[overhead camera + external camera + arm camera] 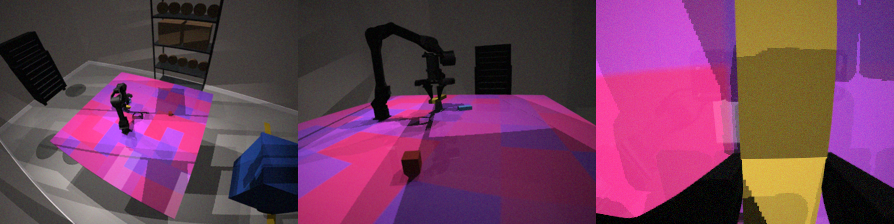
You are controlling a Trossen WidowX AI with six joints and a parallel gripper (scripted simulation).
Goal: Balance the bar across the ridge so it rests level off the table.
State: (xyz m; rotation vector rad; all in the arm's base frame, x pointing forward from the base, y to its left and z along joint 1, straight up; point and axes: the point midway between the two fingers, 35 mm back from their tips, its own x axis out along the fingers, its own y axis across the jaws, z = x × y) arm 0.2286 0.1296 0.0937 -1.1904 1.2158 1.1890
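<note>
The yellow bar lies 3 cm to the left of my gripper tip. Also, from my gripper tip: red-orange cube 12 cm ahead, 42 cm to the right, 4 cm below; small blue block 13 cm ahead, 6 cm to the left, 5 cm below.
</note>
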